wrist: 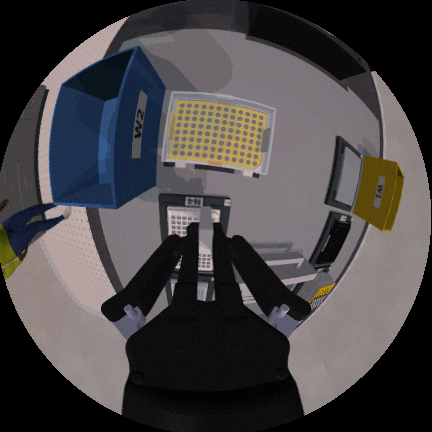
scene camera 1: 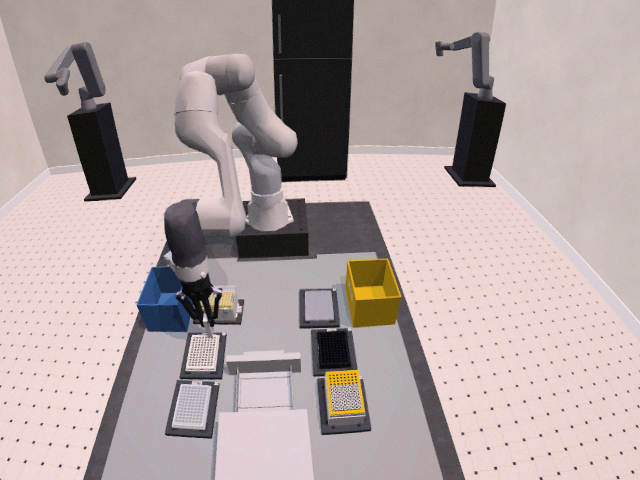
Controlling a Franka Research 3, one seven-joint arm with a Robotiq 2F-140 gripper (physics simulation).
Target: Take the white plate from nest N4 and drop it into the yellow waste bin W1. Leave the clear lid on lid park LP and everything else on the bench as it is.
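Observation:
The white plate [scene camera 1: 200,356] [wrist: 177,224] lies in the dark nest N4 [scene camera 1: 222,356] [wrist: 163,215], on the left of the bench; the fingers hide part of it in the wrist view. My gripper [scene camera 1: 208,329] [wrist: 205,215] is shut and empty, with its fingertips above the plate's back edge; the exact height is hard to tell. The yellow bin W1 [scene camera 1: 374,313] [wrist: 366,202] stands at the back right. A flat greyish, clear-looking lid [scene camera 1: 318,304] [wrist: 350,172] lies in a dark frame left of W1; its label is not readable.
Blue bin W2 [scene camera 1: 166,312] [wrist: 107,135] and a yellow tip box [scene camera 1: 226,299] [wrist: 217,132] stand behind N4. A pale plate [scene camera 1: 191,405] lies in front. A white upright plate [scene camera 1: 263,362] stands mid-bench. A black plate [scene camera 1: 333,348] and a yellow-topped box [scene camera 1: 345,395] are at right.

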